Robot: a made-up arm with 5 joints.
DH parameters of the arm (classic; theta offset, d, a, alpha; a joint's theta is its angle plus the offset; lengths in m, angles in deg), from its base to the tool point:
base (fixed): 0 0 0.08 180
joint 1: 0 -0.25 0.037 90
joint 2: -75.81 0 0.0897 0
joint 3: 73.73 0 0.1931 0
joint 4: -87.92 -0.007 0 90
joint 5: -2.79 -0.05 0 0
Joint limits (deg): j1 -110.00..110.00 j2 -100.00..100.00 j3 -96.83..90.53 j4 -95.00..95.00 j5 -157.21..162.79
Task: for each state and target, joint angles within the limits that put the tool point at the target. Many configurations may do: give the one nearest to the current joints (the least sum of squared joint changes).
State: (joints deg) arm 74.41 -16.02 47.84 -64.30 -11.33
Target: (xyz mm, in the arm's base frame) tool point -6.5 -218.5 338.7
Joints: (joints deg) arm 109.89 -27.49 41.23 -67.71 -11.33
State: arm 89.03 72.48 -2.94 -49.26 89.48
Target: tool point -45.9 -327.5 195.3
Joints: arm 109.88 65.11 -38.90 -34.92 89.48
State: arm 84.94 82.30 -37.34 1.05 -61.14
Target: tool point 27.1 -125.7 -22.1
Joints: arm 109.88 95.44 -9.01 8.55 -61.14
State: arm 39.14 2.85 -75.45 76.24 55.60
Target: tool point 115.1 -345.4 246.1
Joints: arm 83.04 58.15 -58.32 50.85 55.60
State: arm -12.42 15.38 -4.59 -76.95 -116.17
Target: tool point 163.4 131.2 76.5
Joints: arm -60.14 51.59 43.56 -74.69 -116.17
